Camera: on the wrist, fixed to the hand. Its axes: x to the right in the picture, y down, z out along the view.
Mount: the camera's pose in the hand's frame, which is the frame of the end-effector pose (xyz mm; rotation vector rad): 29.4 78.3 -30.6 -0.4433 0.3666 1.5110
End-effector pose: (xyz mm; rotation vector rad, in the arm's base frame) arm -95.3 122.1 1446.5 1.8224 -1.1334 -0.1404
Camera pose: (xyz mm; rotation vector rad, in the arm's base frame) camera -112.5 111.0 1533.2 0.2715 -1.7095 0.7259
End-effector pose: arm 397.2 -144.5 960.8 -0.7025 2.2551 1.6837
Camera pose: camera 334.9 -163.1 1021.7 -0.5787 -1.4658 -1.4459
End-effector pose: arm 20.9 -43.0 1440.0 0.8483 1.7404 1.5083
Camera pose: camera -17.4 -26.4 1518.7 -1.4351 -0.5070 -2.2688
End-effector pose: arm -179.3 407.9 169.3 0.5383 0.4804 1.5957
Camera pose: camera -262.1 430.3 193.4 -0.1977 0.1483 -3.0952
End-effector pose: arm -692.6 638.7 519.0 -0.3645 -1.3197 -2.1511
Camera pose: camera -666.4 575.4 575.8 -0.7602 -0.0894 -1.0311
